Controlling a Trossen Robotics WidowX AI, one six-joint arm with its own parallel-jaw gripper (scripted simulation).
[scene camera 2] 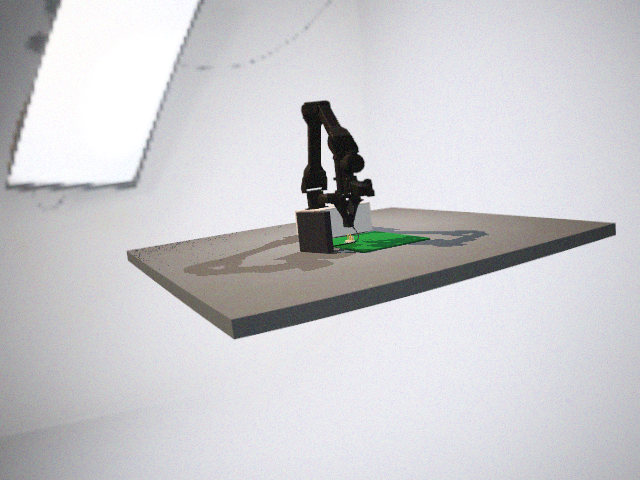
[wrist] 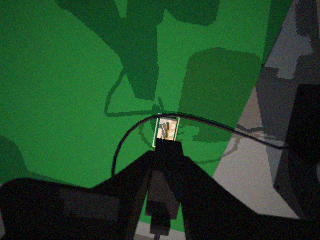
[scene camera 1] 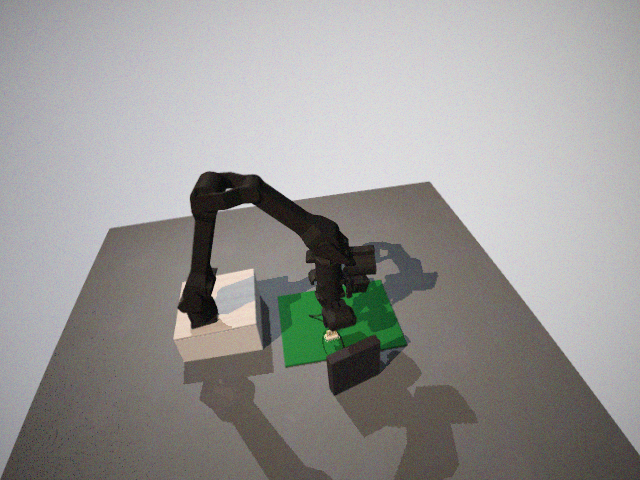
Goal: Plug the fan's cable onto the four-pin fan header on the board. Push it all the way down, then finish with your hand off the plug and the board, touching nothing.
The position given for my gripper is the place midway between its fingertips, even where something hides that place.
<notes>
In view: my gripper (scene camera 1: 332, 320), a black plug (wrist: 169, 174), a dark fan (scene camera 1: 359, 362) and a green board (scene camera 1: 303, 340).
My gripper shows as well in scene camera 2 (scene camera 2: 349, 223) and in the wrist view (wrist: 166, 159). The green board is seen too in scene camera 2 (scene camera 2: 371, 241) and in the wrist view (wrist: 81, 81).
</notes>
